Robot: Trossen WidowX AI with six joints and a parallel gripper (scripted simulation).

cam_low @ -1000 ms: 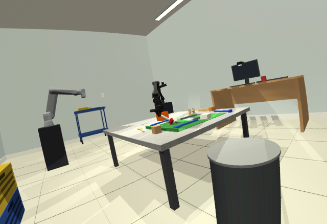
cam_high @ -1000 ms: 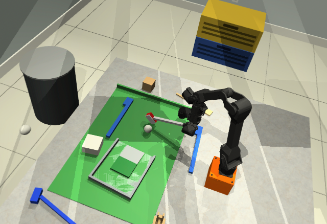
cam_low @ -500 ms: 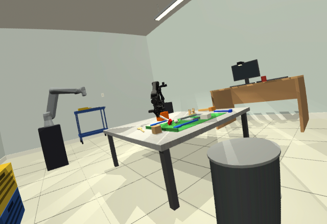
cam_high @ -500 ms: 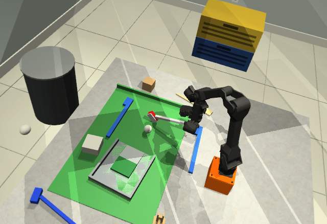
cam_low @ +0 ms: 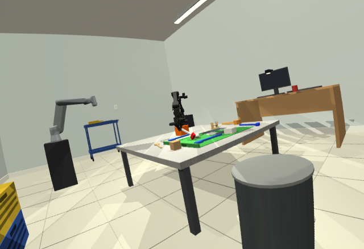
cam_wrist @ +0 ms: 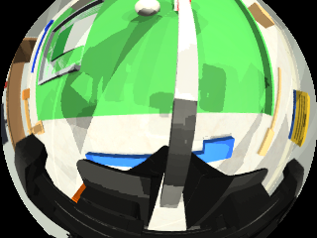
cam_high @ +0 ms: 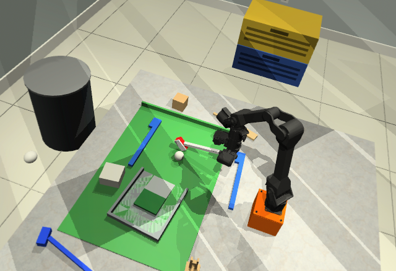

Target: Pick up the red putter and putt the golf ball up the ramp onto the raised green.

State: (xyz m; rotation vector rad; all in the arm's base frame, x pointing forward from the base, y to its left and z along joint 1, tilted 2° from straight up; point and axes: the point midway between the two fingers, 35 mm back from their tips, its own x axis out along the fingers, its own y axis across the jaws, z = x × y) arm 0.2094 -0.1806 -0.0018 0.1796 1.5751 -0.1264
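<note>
Right now the red putter is 120 mm ahead of my gripper tip and 20 mm to the right of it. From my gripper tip the other things lie so: white golf ball: 220 mm ahead, 50 mm below, 30 mm to the left; green mat: 270 mm ahead, 130 mm to the left, 70 mm below; brown cube: 310 mm to the right, 310 mm ahead, 40 mm below.
</note>
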